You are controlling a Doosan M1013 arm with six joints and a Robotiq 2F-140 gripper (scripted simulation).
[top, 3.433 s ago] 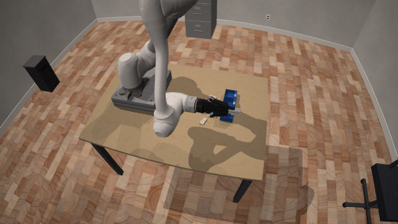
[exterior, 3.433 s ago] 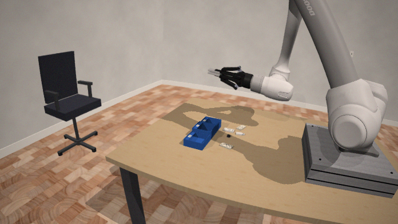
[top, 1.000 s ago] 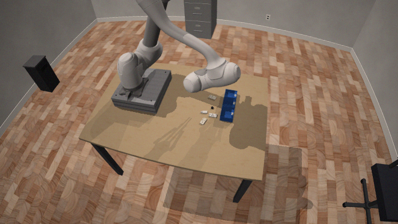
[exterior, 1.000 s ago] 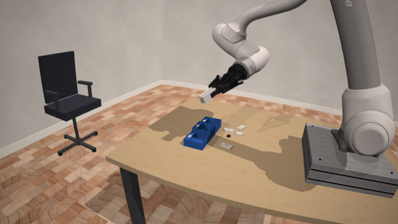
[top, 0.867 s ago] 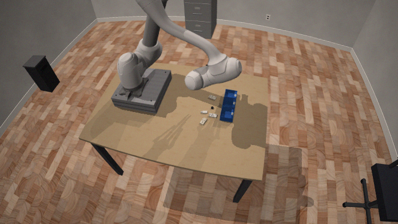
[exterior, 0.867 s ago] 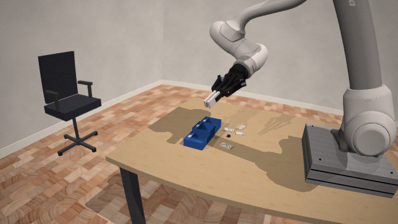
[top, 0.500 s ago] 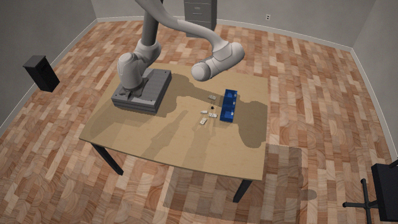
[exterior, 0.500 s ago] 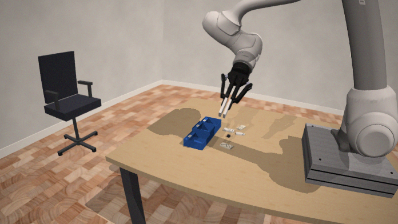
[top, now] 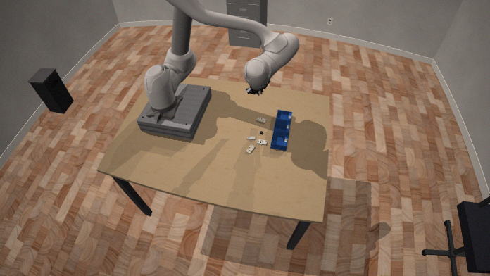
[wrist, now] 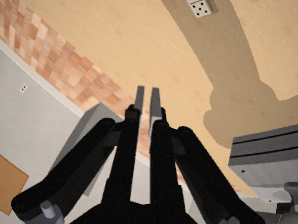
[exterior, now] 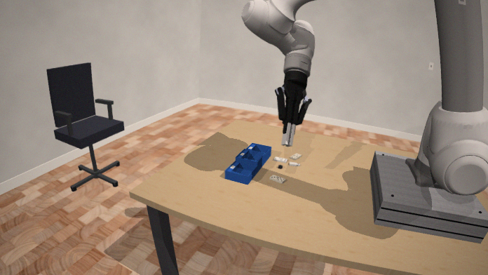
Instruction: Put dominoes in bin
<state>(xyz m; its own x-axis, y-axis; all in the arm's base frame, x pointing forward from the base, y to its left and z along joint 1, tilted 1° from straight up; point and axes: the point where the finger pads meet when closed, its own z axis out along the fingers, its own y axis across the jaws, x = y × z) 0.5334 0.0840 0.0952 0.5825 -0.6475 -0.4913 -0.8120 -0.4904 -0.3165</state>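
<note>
The blue bin block is 140 mm ahead of my hand, 100 mm to the right of it and 160 mm below it. Also, from my hand: white usb stick (20 mm behind, 170 mm to the right, 180 mm below); small black nut (30 mm ahead, 130 mm to the right, 180 mm below); domino (20 mm ahead, 40 mm to the right, 180 mm below).
</note>
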